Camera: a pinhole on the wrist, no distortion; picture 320 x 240 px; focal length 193.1 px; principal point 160.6 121.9 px. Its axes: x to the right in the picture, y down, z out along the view. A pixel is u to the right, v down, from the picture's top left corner.
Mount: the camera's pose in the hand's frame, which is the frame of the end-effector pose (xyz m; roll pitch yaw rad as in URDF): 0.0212 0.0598 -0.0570 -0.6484 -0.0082 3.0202
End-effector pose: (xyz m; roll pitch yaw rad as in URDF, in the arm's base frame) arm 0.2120 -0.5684 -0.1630 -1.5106 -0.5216 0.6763
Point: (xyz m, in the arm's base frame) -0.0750 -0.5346 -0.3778
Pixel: outside the picture
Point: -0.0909 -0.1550 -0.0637
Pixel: 140 21
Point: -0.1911 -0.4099 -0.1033
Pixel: 223 84
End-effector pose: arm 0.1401 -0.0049 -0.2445 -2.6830 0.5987 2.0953
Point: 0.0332 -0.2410 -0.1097
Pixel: 295 230
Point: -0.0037 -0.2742 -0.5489
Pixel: 148 47
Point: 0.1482 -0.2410 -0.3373
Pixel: 254 54
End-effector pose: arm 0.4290 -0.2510 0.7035 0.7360 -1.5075 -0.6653
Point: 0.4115 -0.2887 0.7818
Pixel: 48 153
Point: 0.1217 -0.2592 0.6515
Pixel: 211 20
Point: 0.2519 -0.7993 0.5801
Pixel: 181 230
